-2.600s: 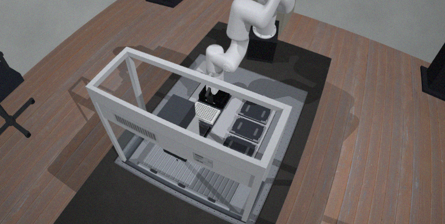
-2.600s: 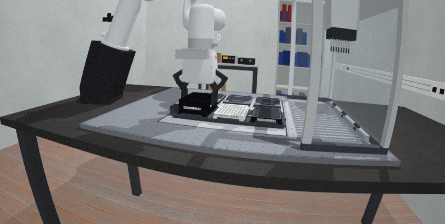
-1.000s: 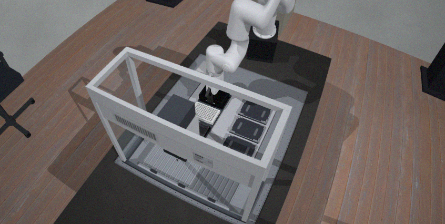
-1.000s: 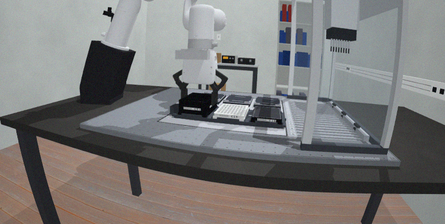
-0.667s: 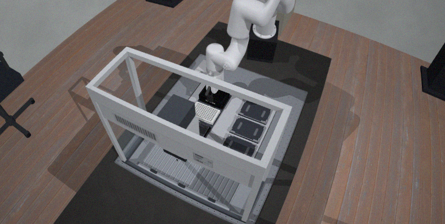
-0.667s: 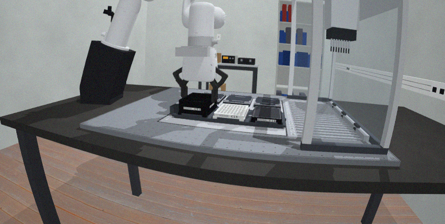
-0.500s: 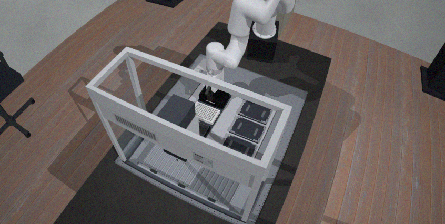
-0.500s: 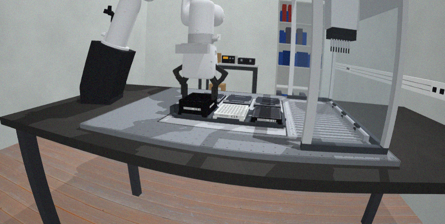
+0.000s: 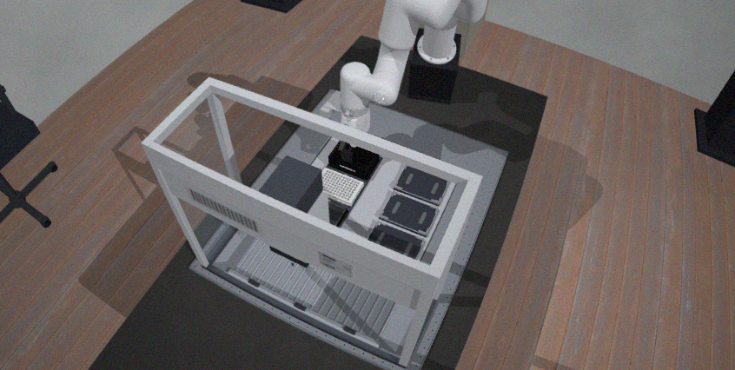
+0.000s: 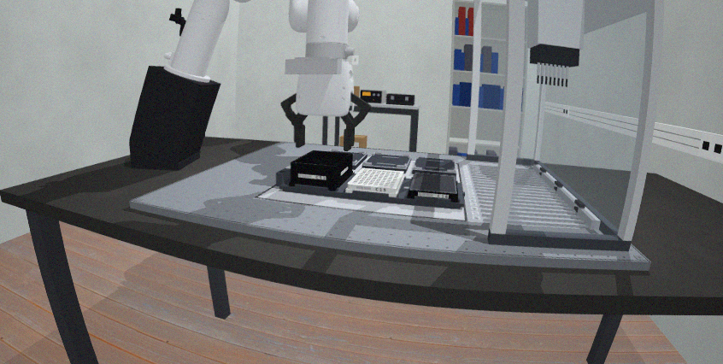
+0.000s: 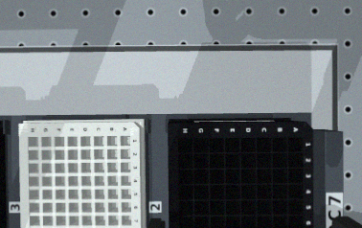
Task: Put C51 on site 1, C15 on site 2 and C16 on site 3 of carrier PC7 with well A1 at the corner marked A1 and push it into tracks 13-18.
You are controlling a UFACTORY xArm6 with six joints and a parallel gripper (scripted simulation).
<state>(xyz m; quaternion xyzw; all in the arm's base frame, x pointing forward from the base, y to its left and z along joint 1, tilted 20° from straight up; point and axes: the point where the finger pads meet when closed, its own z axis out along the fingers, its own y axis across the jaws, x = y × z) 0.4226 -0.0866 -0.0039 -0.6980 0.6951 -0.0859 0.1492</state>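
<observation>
Now: the apron 9 cm ahead of my hand, 9 cm to the left of it and 8 cm below it. From my hand the other things lie so: dark carrier PC7 (10 cm ahead, 6 cm below); white 96-well plate C15 (10 cm ahead, 6 cm below); nest S1 (2 cm behind, 21 cm to the left, 7 cm below).
</observation>
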